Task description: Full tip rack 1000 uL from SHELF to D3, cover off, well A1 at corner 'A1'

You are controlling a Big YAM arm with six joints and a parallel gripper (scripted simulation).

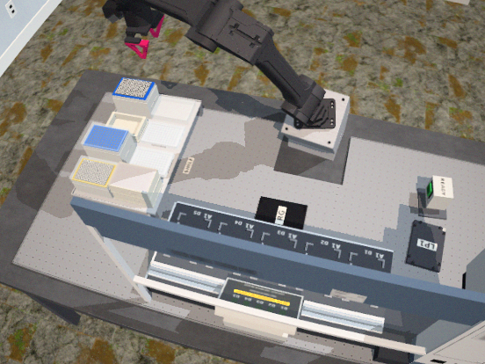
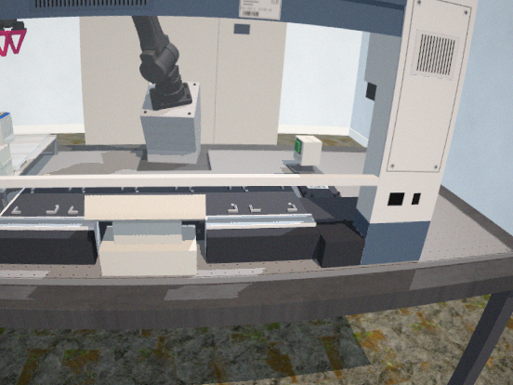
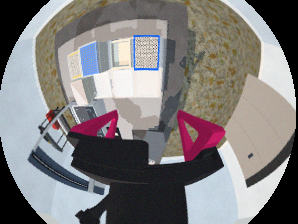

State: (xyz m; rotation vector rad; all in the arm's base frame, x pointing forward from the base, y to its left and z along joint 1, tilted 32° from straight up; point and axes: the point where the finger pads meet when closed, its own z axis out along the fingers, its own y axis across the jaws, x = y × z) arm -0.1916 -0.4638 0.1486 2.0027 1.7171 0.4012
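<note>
Right now the blue-framed tip rack is 20 mm behind my hand, 90 mm to the right of it and 220 mm below it. Also, from my hand: shelf 150 mm ahead, 70 mm to the right, 290 mm below; cream reservoir 90 mm ahead, 120 mm to the right, 280 mm below; clear flat piece 220 mm ahead, 10 mm to the right, 270 mm below.
</note>
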